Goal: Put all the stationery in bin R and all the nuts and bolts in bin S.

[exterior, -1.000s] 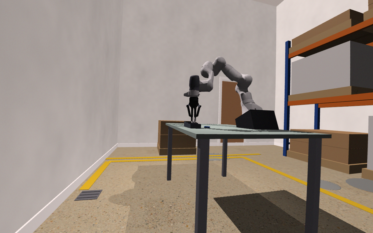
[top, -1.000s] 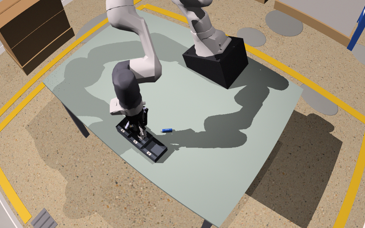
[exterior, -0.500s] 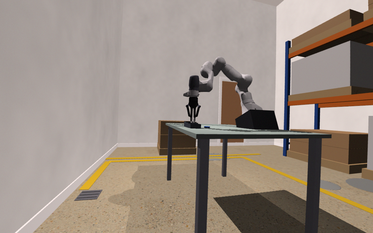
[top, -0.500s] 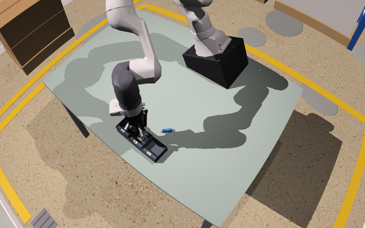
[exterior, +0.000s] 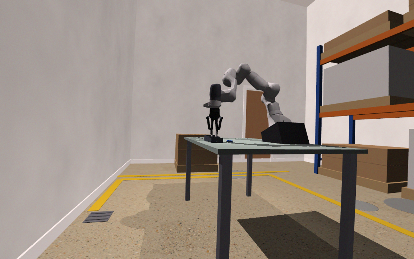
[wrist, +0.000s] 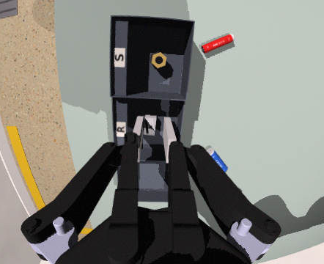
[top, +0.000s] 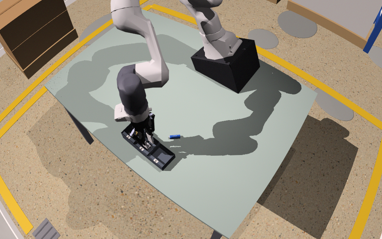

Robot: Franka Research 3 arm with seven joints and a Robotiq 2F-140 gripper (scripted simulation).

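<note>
My gripper is now 30 mm above the small white block. From my hand the other things lie so: red cylinder 110 mm to the right, 80 mm behind, 50 mm below; then blue cylinder 100 mm behind, 60 mm to the left, 40 mm below; then brass nut 80 mm to the right, 30 mm below.
</note>
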